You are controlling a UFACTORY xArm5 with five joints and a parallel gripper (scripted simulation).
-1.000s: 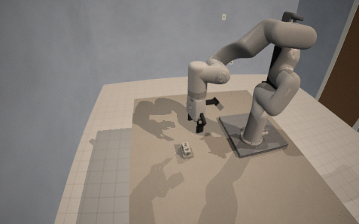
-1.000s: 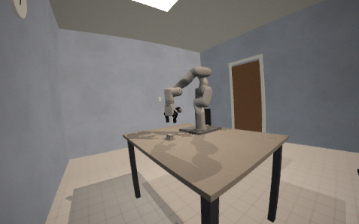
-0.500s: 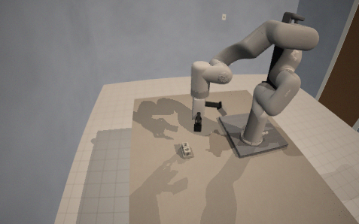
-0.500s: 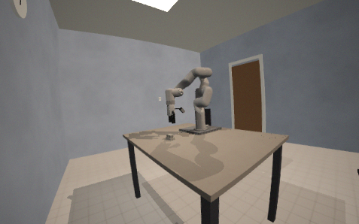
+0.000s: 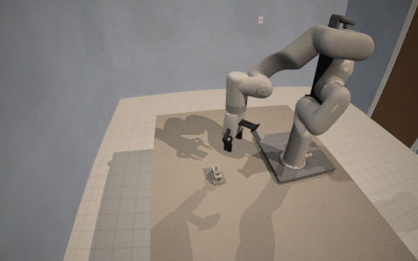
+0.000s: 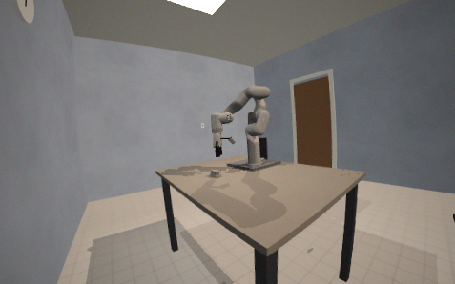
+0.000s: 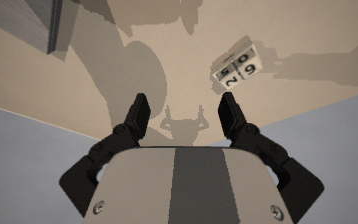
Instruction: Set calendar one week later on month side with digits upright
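My hand is 80 mm short of the calendar tray, 60 mm to the right of it and 120 mm above it.
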